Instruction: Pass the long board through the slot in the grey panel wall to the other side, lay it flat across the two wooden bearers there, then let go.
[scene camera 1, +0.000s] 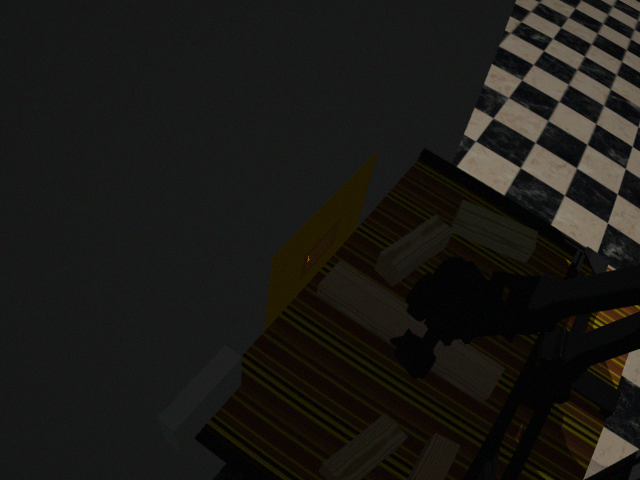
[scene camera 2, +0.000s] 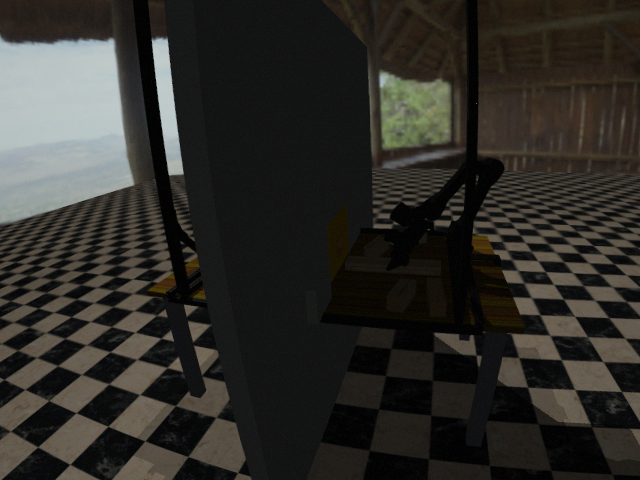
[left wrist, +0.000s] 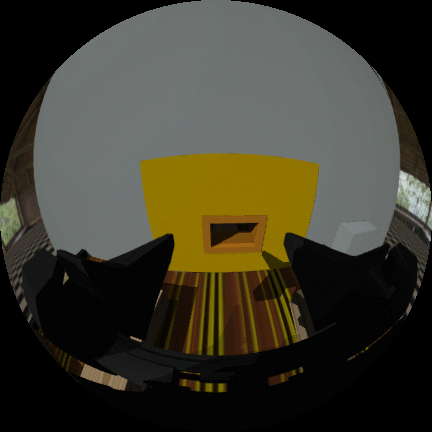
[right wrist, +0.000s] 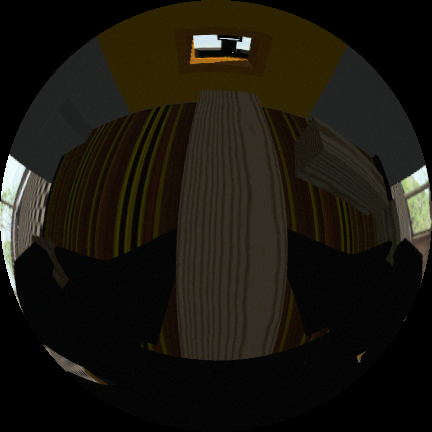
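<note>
The long pale board lies flat on the striped table, its far end towards the wall. My right gripper is shut on it around the middle, with a finger against each long edge. The grey wall carries a yellow panel. Its slot has an orange-brown frame. My left gripper is open and empty, facing the slot on the other side. Pale wood shows partly behind its fingers; I cannot tell whether it is a bearer.
On the board's side lie loose wooden blocks: one near the board, one behind it, and two at the bottom of scene camera 1. A grey block juts from the wall. The right side is in deep shadow.
</note>
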